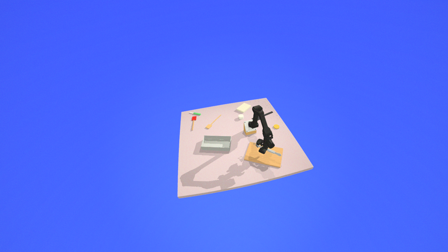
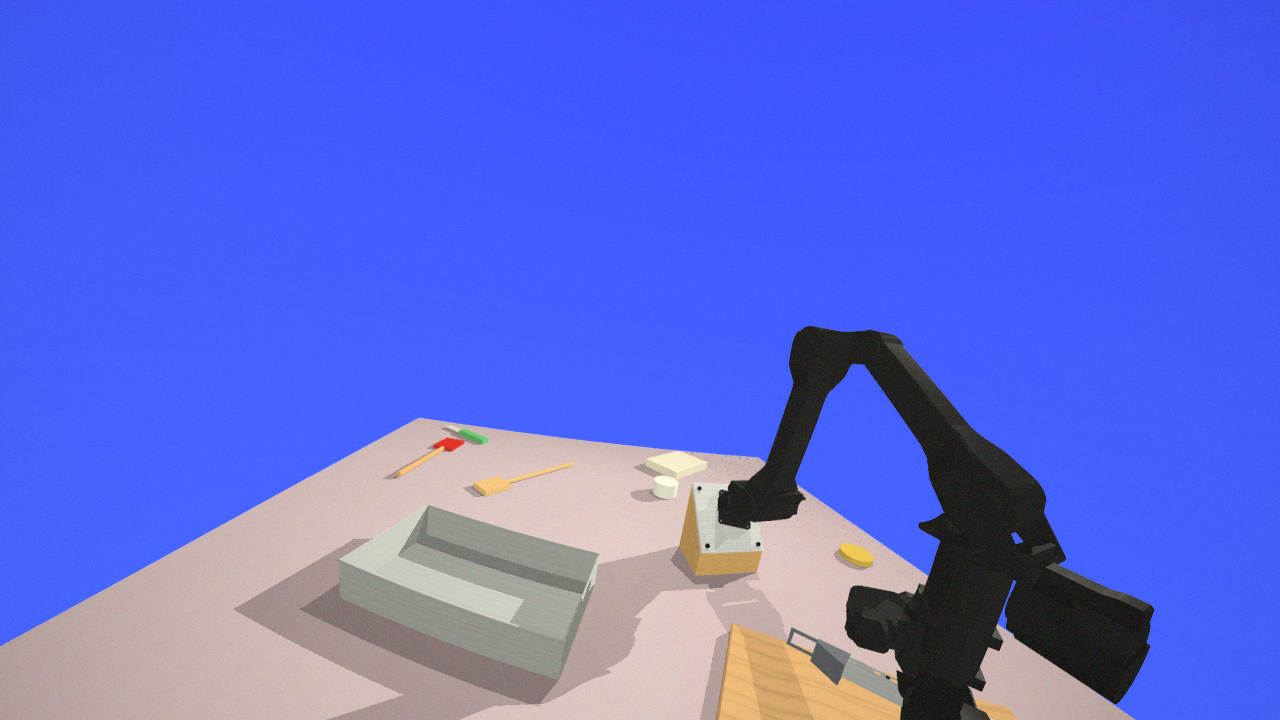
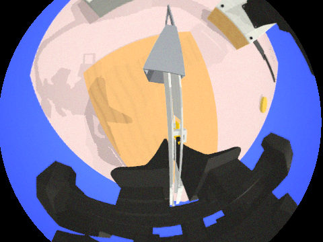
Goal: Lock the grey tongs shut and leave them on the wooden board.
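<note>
My gripper tip is 40 mm above the wooden board. From my gripper tip the other things lie so: yellow disc: 250 mm behind, 380 mm to the right, 40 mm below; then white cylinder: 140 mm ahead, 630 mm to the right, 30 mm below; then tin: 470 mm ahead, 210 mm to the right, 20 mm below.
</note>
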